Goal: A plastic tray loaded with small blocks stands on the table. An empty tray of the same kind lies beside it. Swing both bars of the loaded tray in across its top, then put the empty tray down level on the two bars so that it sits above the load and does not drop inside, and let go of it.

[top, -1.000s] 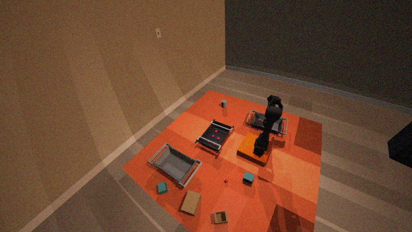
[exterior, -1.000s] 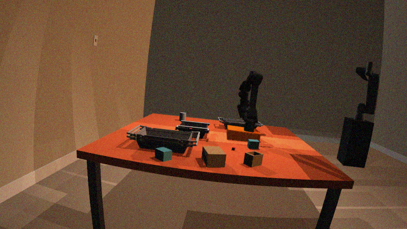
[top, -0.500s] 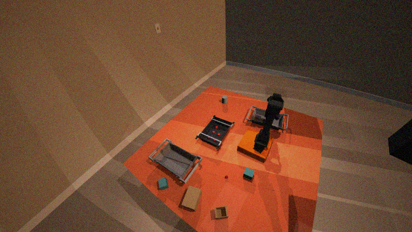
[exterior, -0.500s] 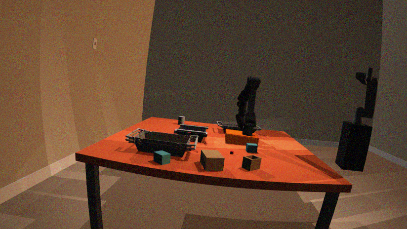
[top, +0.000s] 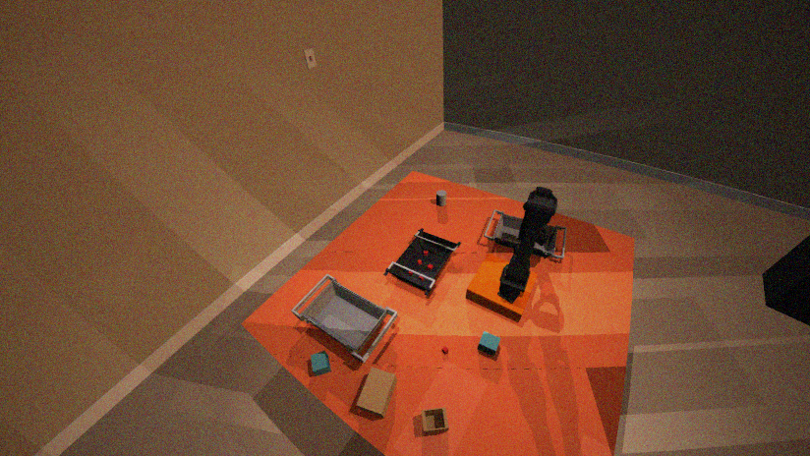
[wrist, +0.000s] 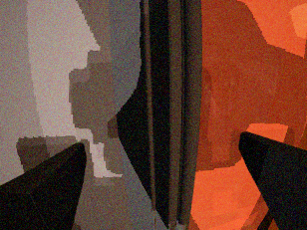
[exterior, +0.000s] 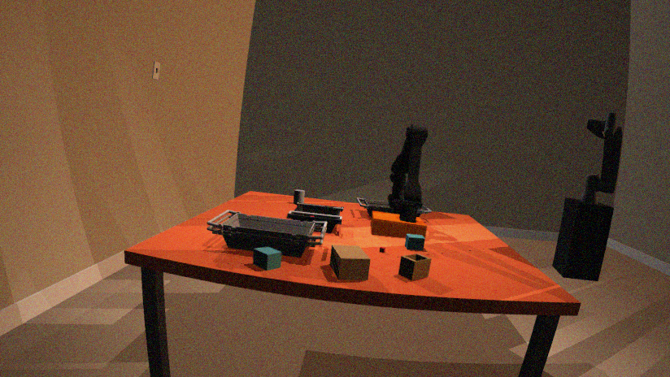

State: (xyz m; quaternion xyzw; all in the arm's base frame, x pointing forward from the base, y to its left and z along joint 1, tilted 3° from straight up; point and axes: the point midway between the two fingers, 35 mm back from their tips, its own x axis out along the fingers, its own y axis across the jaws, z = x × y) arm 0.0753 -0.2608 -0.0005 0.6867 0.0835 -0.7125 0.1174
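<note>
My gripper tip is 80 mm to the left of the grey tray, 30 mm below it and 30 mm short of it. The rest, counted from my gripper tip: open box 760 mm to the left, 140 mm behind.
</note>
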